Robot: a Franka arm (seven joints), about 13 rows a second.
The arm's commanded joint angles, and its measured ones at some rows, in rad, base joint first. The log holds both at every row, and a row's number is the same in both.
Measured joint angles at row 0:
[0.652 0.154 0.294 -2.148 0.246 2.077 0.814]
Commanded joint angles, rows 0 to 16:
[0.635 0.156 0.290 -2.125 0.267 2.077 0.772]
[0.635 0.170 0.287 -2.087 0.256 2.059 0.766]
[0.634 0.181 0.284 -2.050 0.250 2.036 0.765]
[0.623 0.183 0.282 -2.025 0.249 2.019 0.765]
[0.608 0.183 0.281 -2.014 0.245 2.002 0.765]
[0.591 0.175 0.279 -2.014 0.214 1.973 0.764]
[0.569 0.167 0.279 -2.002 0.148 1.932 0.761]
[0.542 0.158 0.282 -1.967 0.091 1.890 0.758]
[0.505 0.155 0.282 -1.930 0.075 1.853 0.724]
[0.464 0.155 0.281 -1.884 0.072 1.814 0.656]
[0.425 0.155 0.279 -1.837 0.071 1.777 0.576]
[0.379 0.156 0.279 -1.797 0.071 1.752 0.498]
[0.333 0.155 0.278 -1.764 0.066 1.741 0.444]
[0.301 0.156 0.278 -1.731 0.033 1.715 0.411]
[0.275 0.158 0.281 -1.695 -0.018 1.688 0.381]
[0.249 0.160 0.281 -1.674 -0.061 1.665 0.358]
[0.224 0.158 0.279 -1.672 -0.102 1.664 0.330]
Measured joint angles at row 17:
[0.260 0.148 0.266 -1.704 -0.036 1.691 0.375]
